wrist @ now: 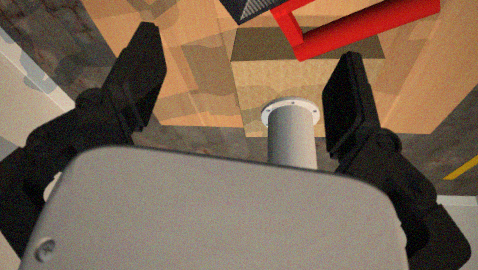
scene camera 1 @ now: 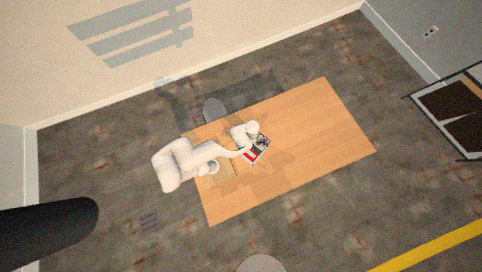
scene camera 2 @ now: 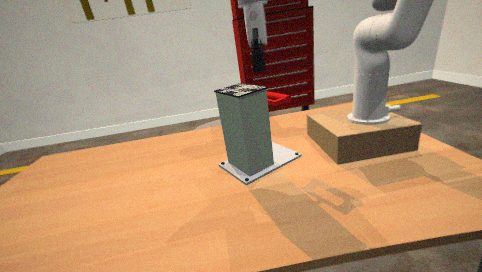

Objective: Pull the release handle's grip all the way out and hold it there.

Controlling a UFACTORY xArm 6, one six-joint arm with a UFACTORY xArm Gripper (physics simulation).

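The release handle's red grip (scene camera 1: 249,156) (scene camera 2: 283,98) (wrist: 370,31) is a rectangular loop standing out from the upper side of a grey-green upright housing (scene camera 2: 245,132). The housing has a dark patterned top (scene camera 1: 262,141) (scene camera 2: 241,90) and a light base plate (scene camera 2: 287,153). My gripper (scene camera 2: 258,69) (wrist: 248,58) is open and empty, above the level of the housing top, fingers pointing down. In the wrist view the grip lies at the upper right, its bar running past the right fingertip rather than centred between the fingers. How far the grip is out cannot be told.
The housing stands on the wooden table (scene camera 1: 320,125) (scene camera 2: 125,200). The arm's base is on a wooden block (scene camera 2: 377,142) (wrist: 270,75) beside it. A red drawer cabinet (scene camera 2: 287,50) stands on the floor behind the table in scene view 2.
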